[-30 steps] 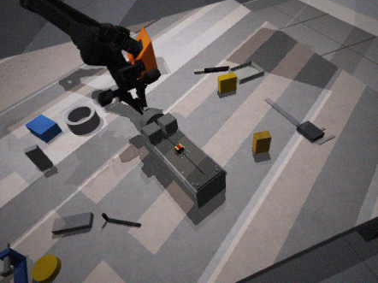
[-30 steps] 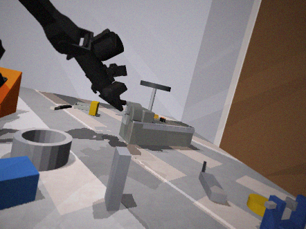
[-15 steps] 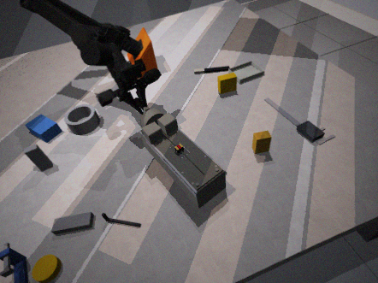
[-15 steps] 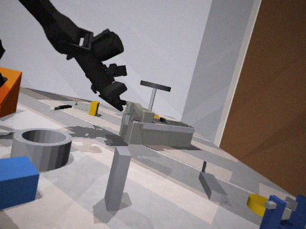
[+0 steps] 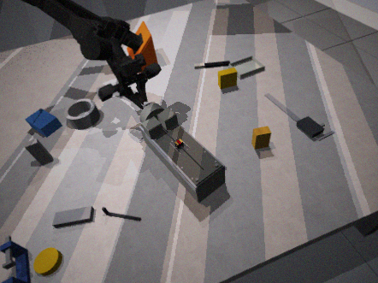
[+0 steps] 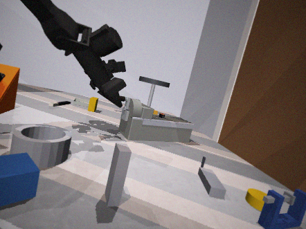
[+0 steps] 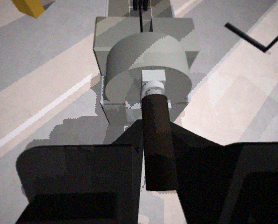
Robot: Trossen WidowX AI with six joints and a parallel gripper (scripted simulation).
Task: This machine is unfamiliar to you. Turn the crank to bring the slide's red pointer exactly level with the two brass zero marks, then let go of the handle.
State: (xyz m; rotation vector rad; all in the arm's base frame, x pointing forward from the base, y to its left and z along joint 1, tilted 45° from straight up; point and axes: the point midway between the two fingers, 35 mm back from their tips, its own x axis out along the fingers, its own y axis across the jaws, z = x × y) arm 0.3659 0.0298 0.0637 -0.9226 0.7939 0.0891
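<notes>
My gripper tip is 3 cm below the dark crank handle, 2 cm past it and 1 cm to the left of it. The rest, counted from my gripper tip: black hex key 26 cm ahead, 13 cm to the right, 8 cm below; blue block 35 cm to the right, 13 cm behind, 8 cm below; red pointer 15 cm ahead, 7 cm to the left, 1 cm below.
</notes>
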